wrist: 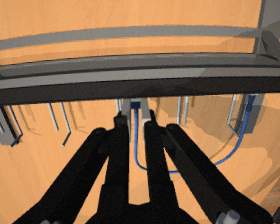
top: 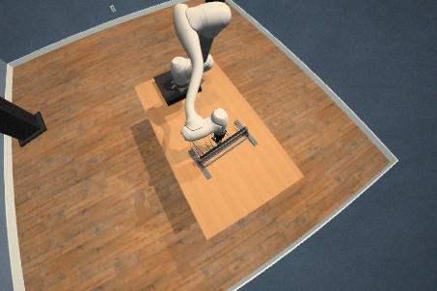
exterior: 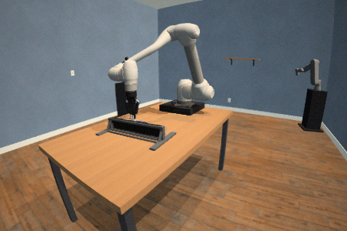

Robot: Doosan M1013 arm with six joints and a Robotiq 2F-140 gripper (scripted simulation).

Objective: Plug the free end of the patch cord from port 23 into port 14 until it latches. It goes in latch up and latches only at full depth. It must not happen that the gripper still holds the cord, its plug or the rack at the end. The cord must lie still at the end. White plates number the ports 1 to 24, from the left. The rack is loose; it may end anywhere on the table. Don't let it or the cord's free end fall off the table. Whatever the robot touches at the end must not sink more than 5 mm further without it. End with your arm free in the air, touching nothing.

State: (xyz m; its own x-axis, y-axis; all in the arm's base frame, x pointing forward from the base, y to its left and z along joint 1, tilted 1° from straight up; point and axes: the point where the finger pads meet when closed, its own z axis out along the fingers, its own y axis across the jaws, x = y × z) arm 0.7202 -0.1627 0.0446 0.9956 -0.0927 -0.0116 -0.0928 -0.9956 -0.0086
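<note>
Now: hand 30 mm above the free end of patch cord and 10 mm short of it.
</note>
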